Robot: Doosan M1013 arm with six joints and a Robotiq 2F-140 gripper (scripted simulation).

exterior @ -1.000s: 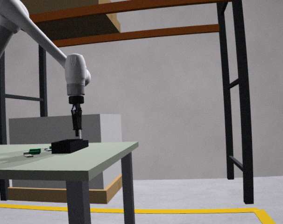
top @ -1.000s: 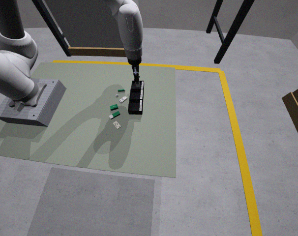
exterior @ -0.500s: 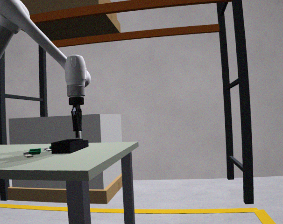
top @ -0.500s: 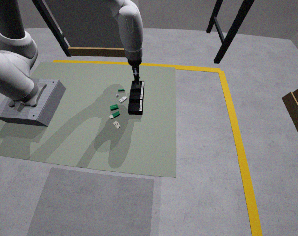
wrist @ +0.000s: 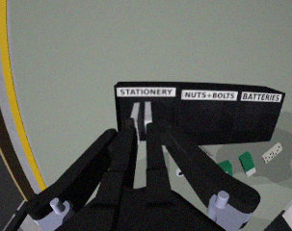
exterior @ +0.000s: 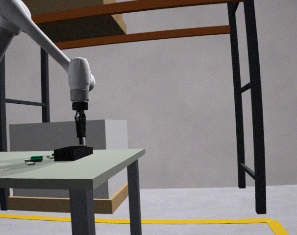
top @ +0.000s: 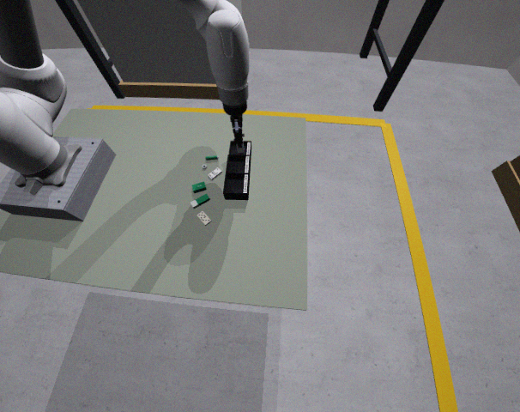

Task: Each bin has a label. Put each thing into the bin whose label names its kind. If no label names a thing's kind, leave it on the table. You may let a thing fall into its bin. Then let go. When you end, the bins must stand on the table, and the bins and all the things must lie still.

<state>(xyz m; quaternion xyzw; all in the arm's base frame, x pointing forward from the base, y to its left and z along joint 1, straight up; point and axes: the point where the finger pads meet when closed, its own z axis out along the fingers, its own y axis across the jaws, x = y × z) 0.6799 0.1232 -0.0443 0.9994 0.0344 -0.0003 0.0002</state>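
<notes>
The green battery lies 170 mm to the right of my hand, 160 mm behind it and 40 mm below it. Round my hand: cylindrical battery (110 mm behind, 40 mm below, 30 mm to the right); then green-and-white stick (230 mm to the right, 140 mm behind, 40 mm below); then nut (140 mm behind, 70 mm to the right, 50 mm below).
</notes>
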